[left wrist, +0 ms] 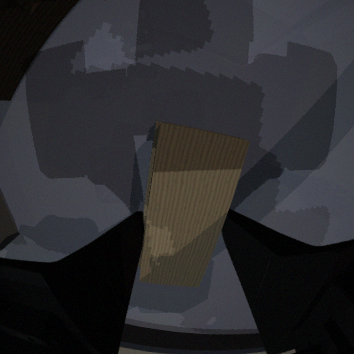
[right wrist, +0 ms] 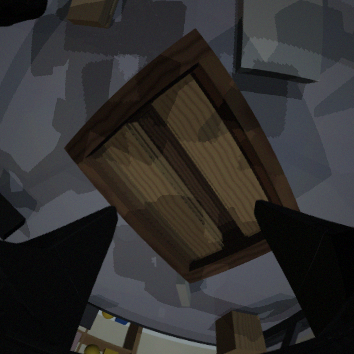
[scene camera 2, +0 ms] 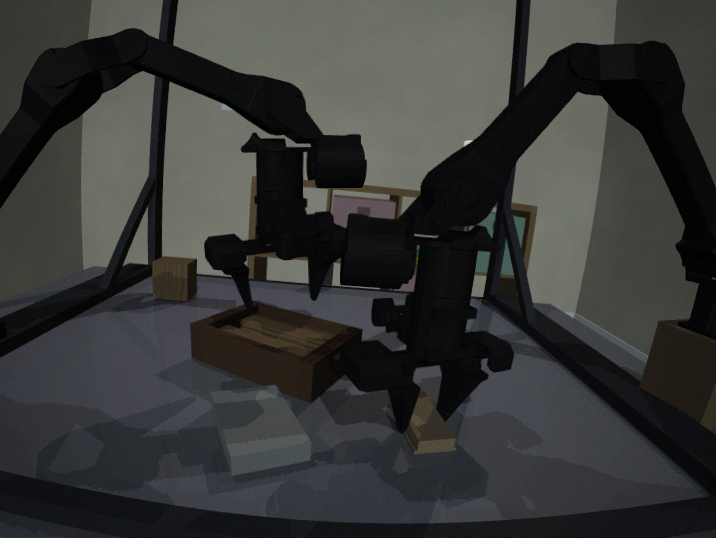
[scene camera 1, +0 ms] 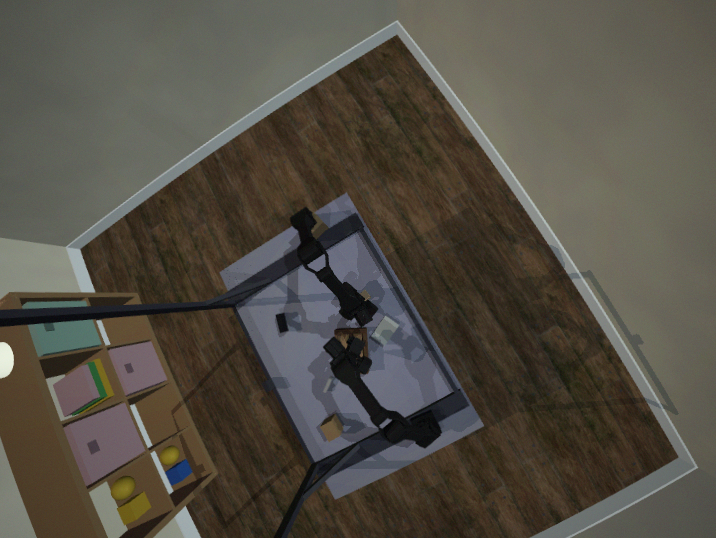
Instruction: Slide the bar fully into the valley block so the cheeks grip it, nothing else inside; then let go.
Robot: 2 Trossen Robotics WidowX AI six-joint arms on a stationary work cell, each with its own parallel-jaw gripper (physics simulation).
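Seen in the pictures: left gripper, fingertip midpoint: (left wrist: 181, 215) (scene camera 2: 420, 427); right gripper, fingertip midpoint: (right wrist: 185, 210) (scene camera 2: 282, 305); left arm's base at its link origin: (scene camera 2: 708, 331) (scene camera 1: 307, 222); right arm's base at its link origin: (scene camera 1: 426, 427).
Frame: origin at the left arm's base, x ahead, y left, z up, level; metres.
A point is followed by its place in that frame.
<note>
The light wooden bar (scene camera 2: 431, 429) @(x 0.399, y -0.043, z -0.106 m) (left wrist: 192, 200) @(x 0.394, y -0.089, z -0.106 m) (right wrist: 92, 12) @(x 0.404, y -0.115, z -0.106 m) lies flat on the table. My left gripper (scene camera 2: 424, 424) @(x 0.396, y -0.070, z -0.122 m) (left wrist: 181, 215) @(x 0.396, y -0.070, z -0.122 m) is shut on it, one finger against each long side. The valley block (scene camera 2: 254, 361) @(x 0.572, y -0.187, z -0.093 m) (right wrist: 140, 82) @(x 0.481, y -0.179, z -0.071 m) (scene camera 1: 348, 330) @(x 0.464, y -0.196, z -0.071 m) is a dark brown wooden frame with two light wooden cheeks and a dark slot between them; no bar shows in the slot. My right gripper (scene camera 2: 283, 303) @(x 0.534, y -0.247, z -0.039 m) (right wrist: 185, 210) @(x 0.534, y -0.247, z -0.039 m) is open above the valley block, its fingers apart over opposite sides of it. The arms partly cover the block in scene camera 1.
A pale grey-green slab (scene camera 1: 386, 328) @(x 0.571, y -0.069, z -0.100 m) (scene camera 2: 260, 425) @(x 0.570, y -0.063, z -0.101 m) (right wrist: 280, 45) @(x 0.577, y -0.113, z -0.101 m) lies near the valley block. A wooden cube (scene camera 1: 331, 427) @(x 0.722, y -0.532, z -0.047 m) (scene camera 2: 173, 279) @(x 0.729, y -0.517, z -0.079 m) (right wrist: 240, 332) @(x 0.716, y -0.515, z -0.078 m), a small pale piece (scene camera 1: 328, 384) @(x 0.581, y -0.436, z -0.097 m) (right wrist: 183, 294) @(x 0.581, y -0.439, z -0.097 m) and a black block (scene camera 1: 281, 322) @(x 0.229, y -0.407, z -0.073 m) (right wrist: 7, 217) @(x 0.252, y -0.416, z -0.099 m) also stand on the table.
</note>
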